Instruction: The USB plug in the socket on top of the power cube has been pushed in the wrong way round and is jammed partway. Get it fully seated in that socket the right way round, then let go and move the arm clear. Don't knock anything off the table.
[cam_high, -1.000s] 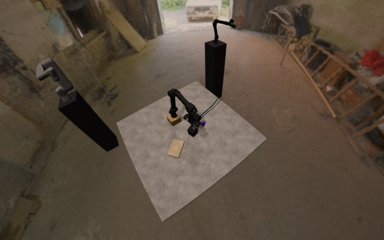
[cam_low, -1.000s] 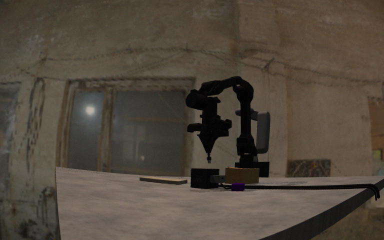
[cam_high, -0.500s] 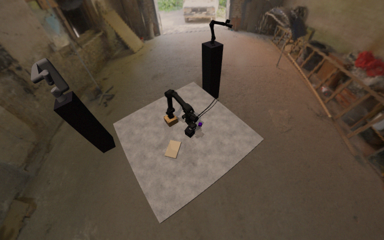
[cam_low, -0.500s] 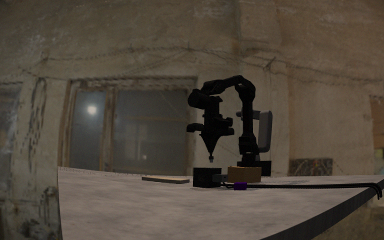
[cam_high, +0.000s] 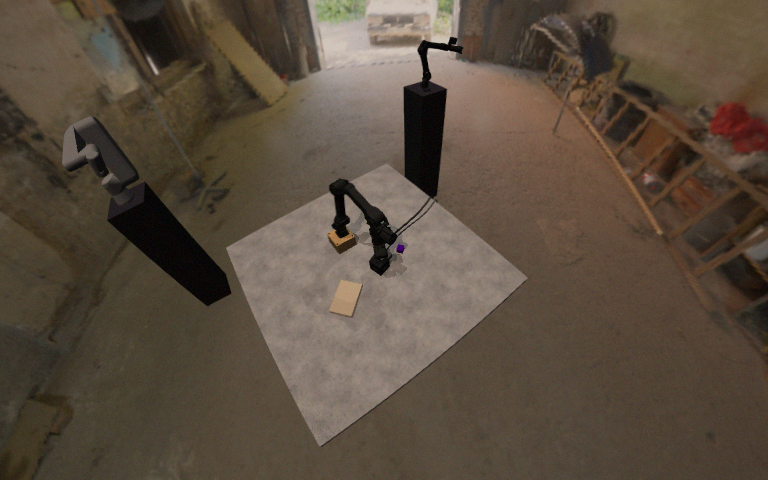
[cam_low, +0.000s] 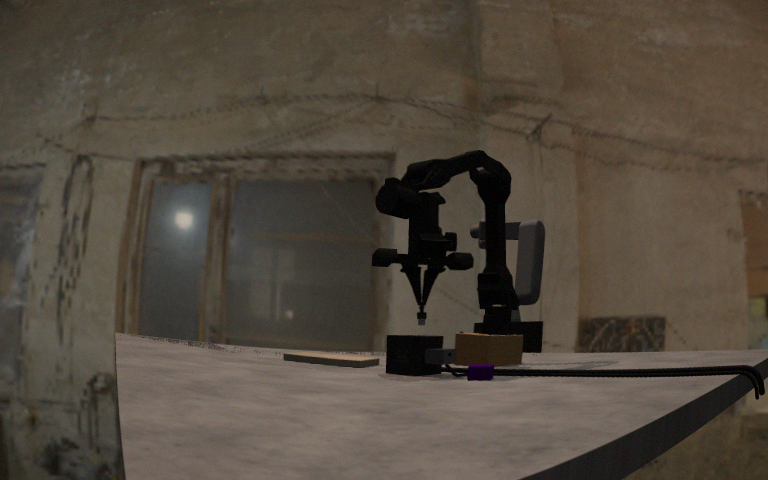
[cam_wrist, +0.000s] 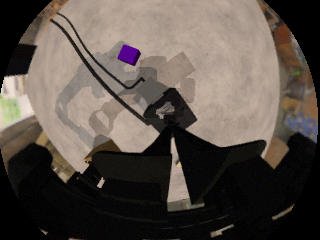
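The USB plug lies 1 cm below my gripper tip. Also, from my gripper tip: purple block: 15 cm to the left, 12 cm below, 3 cm behind; flat tan board: 26 cm to the right, 13 cm below, 7 cm ahead.
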